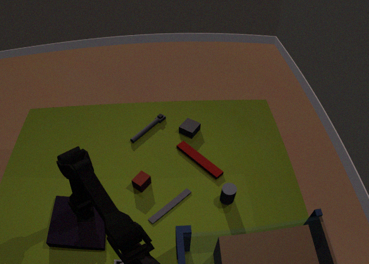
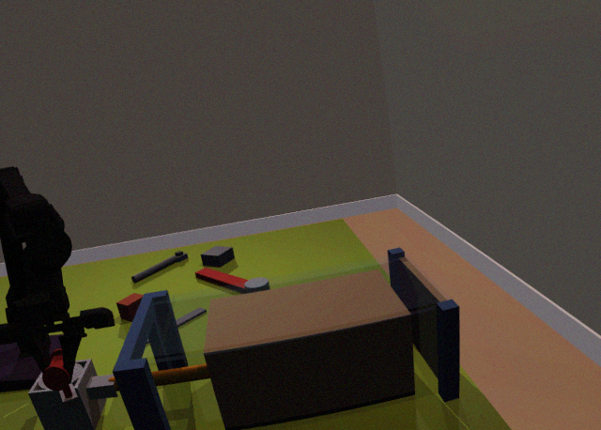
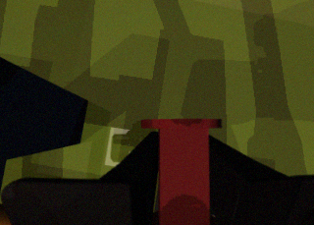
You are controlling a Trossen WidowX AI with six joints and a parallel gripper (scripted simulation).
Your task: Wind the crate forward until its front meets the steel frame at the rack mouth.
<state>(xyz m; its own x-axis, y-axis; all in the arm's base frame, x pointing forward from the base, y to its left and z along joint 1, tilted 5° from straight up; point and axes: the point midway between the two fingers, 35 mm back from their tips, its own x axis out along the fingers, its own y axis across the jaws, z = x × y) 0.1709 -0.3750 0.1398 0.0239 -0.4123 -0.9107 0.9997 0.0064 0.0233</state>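
Now: gripper tip 20 mm to the right of the red crank grip. Also, from my gripper tip: winch handle: 10 mm behind, 50 mm to the left, 30 mm below; blue steel frame: 120 mm ahead, 90 mm to the left, 30 mm below; grey winch: 50 mm behind, 100 mm to the left, 100 mm below.
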